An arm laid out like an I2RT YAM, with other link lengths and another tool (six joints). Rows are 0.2 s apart.
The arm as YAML. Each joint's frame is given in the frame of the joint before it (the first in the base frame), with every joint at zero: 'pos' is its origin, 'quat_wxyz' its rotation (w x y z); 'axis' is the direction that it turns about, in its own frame. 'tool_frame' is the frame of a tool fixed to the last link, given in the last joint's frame.
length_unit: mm
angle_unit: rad
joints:
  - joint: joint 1
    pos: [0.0, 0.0, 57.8]
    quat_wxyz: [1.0, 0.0, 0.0, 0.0]
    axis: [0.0, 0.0, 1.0]
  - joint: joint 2
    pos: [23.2, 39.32, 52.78]
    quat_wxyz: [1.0, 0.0, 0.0, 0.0]
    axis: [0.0, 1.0, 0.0]
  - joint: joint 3
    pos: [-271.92, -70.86, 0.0]
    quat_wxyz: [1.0, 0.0, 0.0, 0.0]
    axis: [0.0, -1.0, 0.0]
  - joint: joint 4
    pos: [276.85, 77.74, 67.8]
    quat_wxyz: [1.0, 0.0, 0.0, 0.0]
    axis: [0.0, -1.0, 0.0]
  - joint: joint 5
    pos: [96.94, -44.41, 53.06]
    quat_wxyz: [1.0, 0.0, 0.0, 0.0]
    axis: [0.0, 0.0, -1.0]
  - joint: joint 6
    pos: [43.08, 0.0, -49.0]
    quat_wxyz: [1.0, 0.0, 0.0, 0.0]
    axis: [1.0, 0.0, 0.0]
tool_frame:
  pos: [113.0, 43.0, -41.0]
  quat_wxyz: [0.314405, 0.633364, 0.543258, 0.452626]
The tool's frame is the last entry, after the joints.
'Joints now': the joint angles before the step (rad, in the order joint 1, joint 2, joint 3, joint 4, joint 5, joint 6). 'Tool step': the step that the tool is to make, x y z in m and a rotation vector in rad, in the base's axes. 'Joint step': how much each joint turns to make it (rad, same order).
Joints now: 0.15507 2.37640 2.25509 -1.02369 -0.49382 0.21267
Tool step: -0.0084 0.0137 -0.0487 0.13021 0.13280 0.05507
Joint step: -0.00304 0.11740 -0.01641 0.02205 -0.15984 -0.00036
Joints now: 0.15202 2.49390 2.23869 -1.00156 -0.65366 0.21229
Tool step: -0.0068 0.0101 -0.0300 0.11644 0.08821 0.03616
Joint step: -0.00033 0.09135 0.00005 0.02191 -0.13350 0.00044
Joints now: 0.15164 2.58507 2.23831 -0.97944 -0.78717 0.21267
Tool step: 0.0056 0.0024 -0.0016 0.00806 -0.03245 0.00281
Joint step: 0.00231 0.00503 -0.00024 0.03887 -0.00305 0.00042
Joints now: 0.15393 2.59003 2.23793 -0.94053 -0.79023 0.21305
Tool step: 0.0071 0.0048 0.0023 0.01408 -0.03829 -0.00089
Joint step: 0.00526 0.00045 0.00029 0.04854 -0.00575 0.01173
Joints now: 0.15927 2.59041 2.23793 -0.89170 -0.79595 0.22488
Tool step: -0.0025 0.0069 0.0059 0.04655 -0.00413 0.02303
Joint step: 0.00688 0.00208 -0.00032 0.01348 -0.04806 -0.00074
